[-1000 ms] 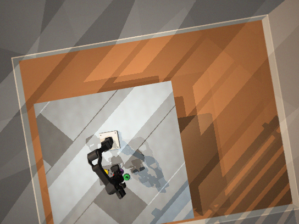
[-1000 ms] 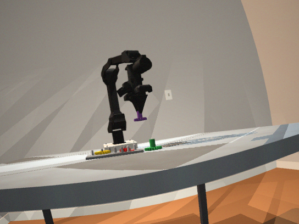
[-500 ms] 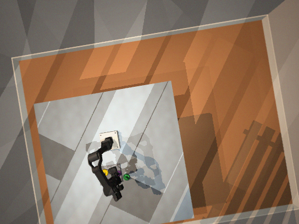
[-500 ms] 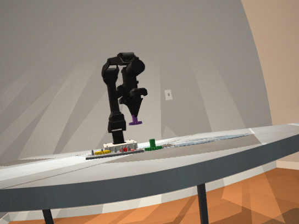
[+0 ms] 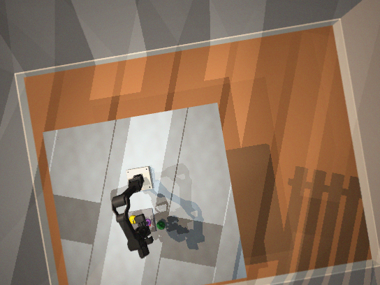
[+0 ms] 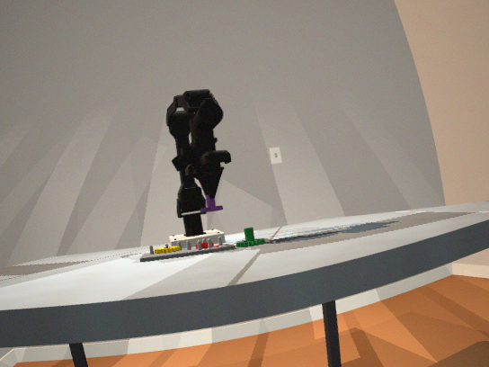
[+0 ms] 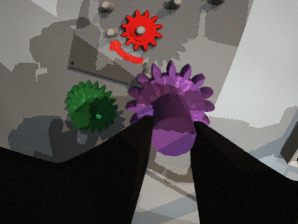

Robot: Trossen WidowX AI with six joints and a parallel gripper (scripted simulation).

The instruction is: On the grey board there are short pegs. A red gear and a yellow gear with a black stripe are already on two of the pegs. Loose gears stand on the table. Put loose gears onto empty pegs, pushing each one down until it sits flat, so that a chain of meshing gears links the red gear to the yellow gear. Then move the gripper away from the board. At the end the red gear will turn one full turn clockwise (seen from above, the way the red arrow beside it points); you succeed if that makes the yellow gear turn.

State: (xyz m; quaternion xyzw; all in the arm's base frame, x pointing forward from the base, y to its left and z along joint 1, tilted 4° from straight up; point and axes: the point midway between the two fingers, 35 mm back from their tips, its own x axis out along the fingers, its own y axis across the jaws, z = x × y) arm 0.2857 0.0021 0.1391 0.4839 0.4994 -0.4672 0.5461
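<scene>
Right now the grey board is 10 mm ahead of my gripper tip, 80 mm to the right of it and 120 mm below it. From my gripper tip the other things lie so: green gear (80 mm ahead, 60 mm to the left, 100 mm below); then purple gear (10 mm below); then red gear (30 mm ahead, 40 mm to the right, 100 mm below).
</scene>
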